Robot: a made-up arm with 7 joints.
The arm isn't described. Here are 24 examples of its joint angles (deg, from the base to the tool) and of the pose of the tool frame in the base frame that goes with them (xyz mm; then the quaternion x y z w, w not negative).
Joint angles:
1: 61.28 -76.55 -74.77 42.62 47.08 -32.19 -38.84
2: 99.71 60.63 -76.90 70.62 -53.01 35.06 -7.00
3: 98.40 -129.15 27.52 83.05 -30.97 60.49 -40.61
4: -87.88 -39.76 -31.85 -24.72 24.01 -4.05 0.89
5: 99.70 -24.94 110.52 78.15 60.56 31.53 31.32
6: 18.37 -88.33 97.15 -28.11 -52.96 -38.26 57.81
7: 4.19 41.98 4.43 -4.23 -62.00 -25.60 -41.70
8: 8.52 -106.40 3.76 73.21 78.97 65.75 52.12
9: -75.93 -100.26 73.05 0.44 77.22 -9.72 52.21
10: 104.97 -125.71 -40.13 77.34 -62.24 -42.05 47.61
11: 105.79 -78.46 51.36 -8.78 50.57 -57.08 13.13
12: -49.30 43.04 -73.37 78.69 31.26 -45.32 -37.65
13: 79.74 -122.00 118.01 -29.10 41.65 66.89 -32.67
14: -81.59 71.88 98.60 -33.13 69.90 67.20 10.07
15: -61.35 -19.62 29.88 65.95 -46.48 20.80 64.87
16: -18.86 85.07 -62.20 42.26 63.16 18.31 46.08
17: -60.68 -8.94 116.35 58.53 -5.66 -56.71 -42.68
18: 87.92 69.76 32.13 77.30 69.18 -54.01 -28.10
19: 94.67 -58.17 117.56 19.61 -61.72 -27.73 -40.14
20: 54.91 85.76 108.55 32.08 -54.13 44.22 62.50
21: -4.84 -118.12 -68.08 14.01 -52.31 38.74 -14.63
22: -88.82 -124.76 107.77 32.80 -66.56 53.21 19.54
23: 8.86 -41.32 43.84 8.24 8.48 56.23 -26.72
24: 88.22 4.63 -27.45 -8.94 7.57 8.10 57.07
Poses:
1: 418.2 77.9 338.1 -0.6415 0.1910 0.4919 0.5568
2: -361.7 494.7 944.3 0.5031 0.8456 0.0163 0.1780
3: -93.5 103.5 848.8 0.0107 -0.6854 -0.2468 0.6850
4: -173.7 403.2 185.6 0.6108 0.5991 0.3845 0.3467
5: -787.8 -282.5 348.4 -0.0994 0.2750 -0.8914 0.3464
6: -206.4 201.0 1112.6 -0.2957 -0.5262 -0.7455 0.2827
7: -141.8 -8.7 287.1 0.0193 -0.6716 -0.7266 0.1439
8: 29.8 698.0 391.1 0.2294 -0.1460 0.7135 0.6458
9: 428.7 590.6 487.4 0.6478 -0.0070 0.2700 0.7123
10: 250.5 182.7 320.7 0.8689 0.2421 -0.2960 0.3144
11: -711.8 120.2 389.7 0.1958 0.5986 -0.7760 0.0338
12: 107.1 371.8 -350.7 0.6574 -0.0134 -0.7045 0.2672
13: -298.5 -120.2 385.6 -0.6300 0.1866 0.4362 0.6148
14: 186.9 377.0 -99.2 0.2308 0.3603 -0.8289 0.3604
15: -229.4 405.5 169.6 0.0612 0.8637 -0.1318 0.4827
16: 15.3 152.4 -53.6 0.2044 0.0966 -0.8489 0.4777
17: 427.2 525.5 689.5 -0.8949 -0.1998 -0.3346 0.2177
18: 101.9 -121.0 328.3 0.7457 -0.1648 -0.1549 0.6267
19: -788.4 -121.1 413.5 -0.1590 -0.0594 -0.9363 0.3076
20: -460.0 -68.5 770.7 -0.3461 0.8255 0.0868 0.4374
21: 35.9 -137.9 186.6 -0.3505 0.1892 -0.1697 0.9014
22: 368.3 441.8 -29.1 0.4459 0.1206 -0.5843 0.6672
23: -66.9 498.1 827.7 0.6230 -0.4383 0.4483 0.4677
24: -189.4 381.6 393.9 -0.2310 0.0246 0.8002 0.5529
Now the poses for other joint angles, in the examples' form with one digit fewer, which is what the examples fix.
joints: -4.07 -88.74 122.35 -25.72 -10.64 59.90 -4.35
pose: 238 85 878 -0.921 0.302 0.232 0.087
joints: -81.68 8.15 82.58 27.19 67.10 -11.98 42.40
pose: 621 445 389 -0.949 -0.293 -0.093 0.071
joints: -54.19 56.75 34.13 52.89 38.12 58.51 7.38
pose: 166 137 710 -0.891 -0.209 -0.370 0.159
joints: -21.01 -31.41 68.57 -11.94 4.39 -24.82 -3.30
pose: 143 498 901 -0.849 -0.200 -0.488 0.037
